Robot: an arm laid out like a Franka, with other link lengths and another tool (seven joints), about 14 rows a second.
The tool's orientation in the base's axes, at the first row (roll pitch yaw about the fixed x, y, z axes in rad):
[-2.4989, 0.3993, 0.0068]
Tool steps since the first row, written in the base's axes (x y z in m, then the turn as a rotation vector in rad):
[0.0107, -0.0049, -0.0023, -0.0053, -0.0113, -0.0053]
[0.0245, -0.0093, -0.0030, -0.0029, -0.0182, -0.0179]
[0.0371, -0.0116, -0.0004, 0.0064, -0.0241, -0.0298]
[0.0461, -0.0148, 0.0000, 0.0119, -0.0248, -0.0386]
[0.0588, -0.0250, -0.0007, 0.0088, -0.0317, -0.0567]
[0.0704, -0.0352, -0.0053, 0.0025, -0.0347, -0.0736]
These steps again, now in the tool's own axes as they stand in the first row. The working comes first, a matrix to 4 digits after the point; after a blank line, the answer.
The tool's axes in the first row as the columns of a matrix, in the base's axes (used below as rounded here):
[0.9213, -0.2276, -0.3153]
[0.0063, -0.8021, 0.5972]
[-0.3888, -0.5522, -0.7375]

[0.0107, 0.0028, -0.0046, -0.0029, 0.0132, -0.0012]
[0.0237, 0.0035, -0.0111, 0.0042, 0.0251, 0.0032]
[0.0343, 0.0011, -0.0183, 0.0173, 0.0343, 0.0056]
[0.0424, 0.0014, -0.0234, 0.0258, 0.0385, 0.0099]
[0.0543, 0.0071, -0.0330, 0.0300, 0.0547, 0.0201]
[0.0667, 0.0151, -0.0393, 0.0307, 0.0679, 0.0328]

